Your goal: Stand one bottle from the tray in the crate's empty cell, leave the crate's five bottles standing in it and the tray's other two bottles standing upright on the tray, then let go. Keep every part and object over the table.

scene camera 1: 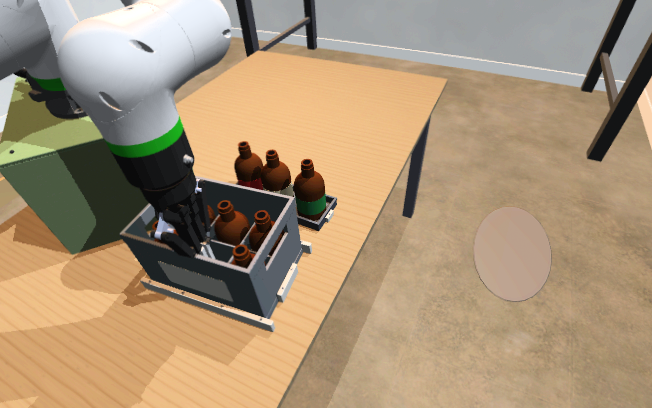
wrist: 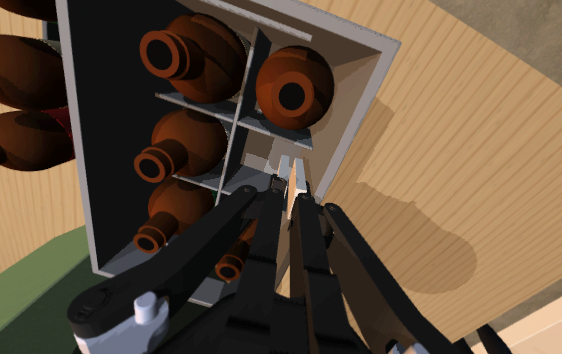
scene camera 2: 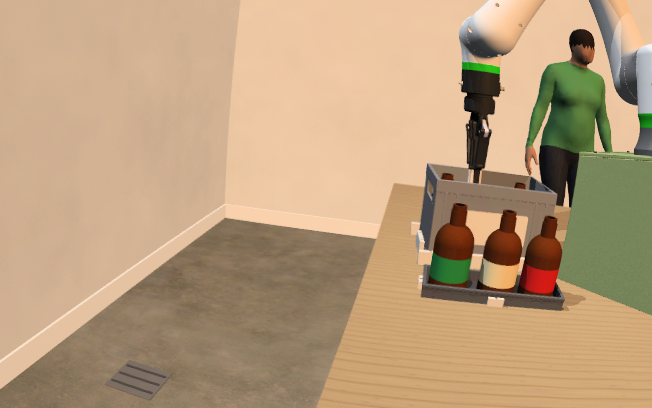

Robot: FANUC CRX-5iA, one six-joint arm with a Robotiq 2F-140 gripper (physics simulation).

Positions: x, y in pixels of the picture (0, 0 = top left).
Scene:
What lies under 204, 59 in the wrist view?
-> A cream-label bottle.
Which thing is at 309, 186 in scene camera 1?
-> A green-label bottle.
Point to a red-label bottle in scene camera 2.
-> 543, 255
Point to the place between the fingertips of my gripper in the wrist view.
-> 289, 169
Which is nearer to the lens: the cream-label bottle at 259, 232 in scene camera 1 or the red-label bottle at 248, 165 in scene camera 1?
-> The cream-label bottle.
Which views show my gripper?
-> Scene camera 1, the wrist view and scene camera 2: all of them.

